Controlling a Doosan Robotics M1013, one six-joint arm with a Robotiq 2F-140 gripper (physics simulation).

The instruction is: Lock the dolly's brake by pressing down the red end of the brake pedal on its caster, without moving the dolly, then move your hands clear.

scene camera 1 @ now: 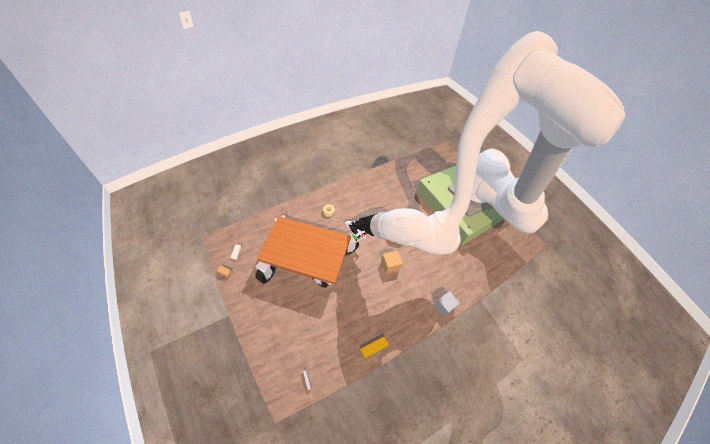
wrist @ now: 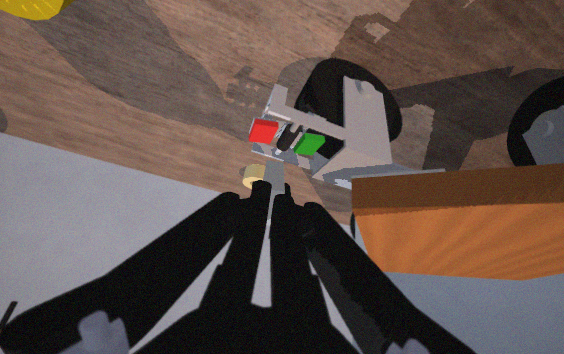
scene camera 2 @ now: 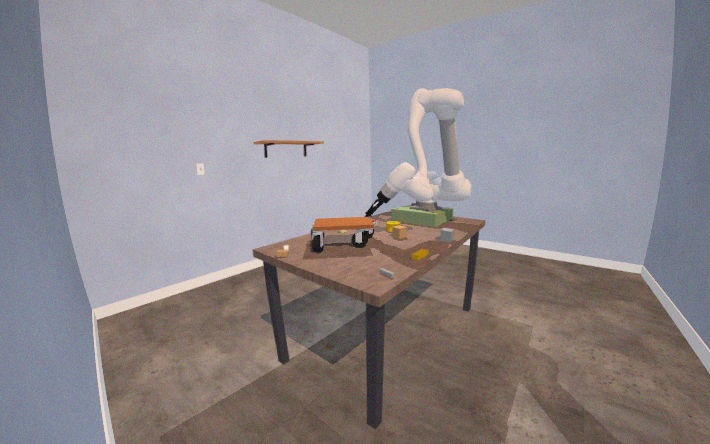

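Pixels of known places: gripper, between the fingertips: (scene camera 1: 347, 224) (wrist: 273, 174); arm's base, origin of its link: (scene camera 1: 471, 197) (scene camera 2: 426, 208).
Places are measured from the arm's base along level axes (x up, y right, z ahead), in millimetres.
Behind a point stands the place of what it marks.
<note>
The dolly has an orange deck (scene camera 1: 306, 248) {x 39, y -13, z 793 mm} (scene camera 2: 342, 223) {x 40, y -40, z 830 mm} (wrist: 465, 240) {x 40, y -32, z 719 mm} and stands upright on casters. At its corner nearest the arm is a caster wheel (scene camera 1: 352, 248) {x -35, y -34, z 615 mm} (wrist: 322, 90) {x -36, y -23, z 589 mm} with a grey housing. The pedal's red end (wrist: 263, 131) {x 4, y -6, z 560 mm} (scene camera 2: 373, 221) {x 4, y -15, z 577 mm} is on the outer side, and its green end (wrist: 310, 144) {x 2, y -11, z 591 mm} is nearer the deck. My gripper (wrist: 273, 174) {x -9, y 63, z 599 mm} (scene camera 1: 352, 226) {x -9, y 63, z 599 mm} (scene camera 2: 368, 214) {x -9, y 63, z 599 mm} is shut and empty. In the wrist view its fingertips appear just below the pedal housing, close to the red end; contact cannot be told.
A pale yellow ring (scene camera 1: 328, 215) {x -75, y 179, z 641 mm} (wrist: 247, 176) {x -63, y 190, z 608 mm} lies beyond the fingertips. A yellow round object (scene camera 2: 392, 226) {x -51, y -32, z 426 mm} (wrist: 35, 7) {x -36, y 23, z 412 mm} and an orange cube (scene camera 1: 391, 261) {x -25, y -146, z 498 mm} (scene camera 2: 399, 232) {x -48, y -161, z 518 mm} are on the arm's side of the dolly. A grey cube (scene camera 1: 446, 302) {x -23, y -381, z 378 mm} and yellow block (scene camera 1: 374, 346) {x -63, y -417, z 686 mm} lie near the table edge.
</note>
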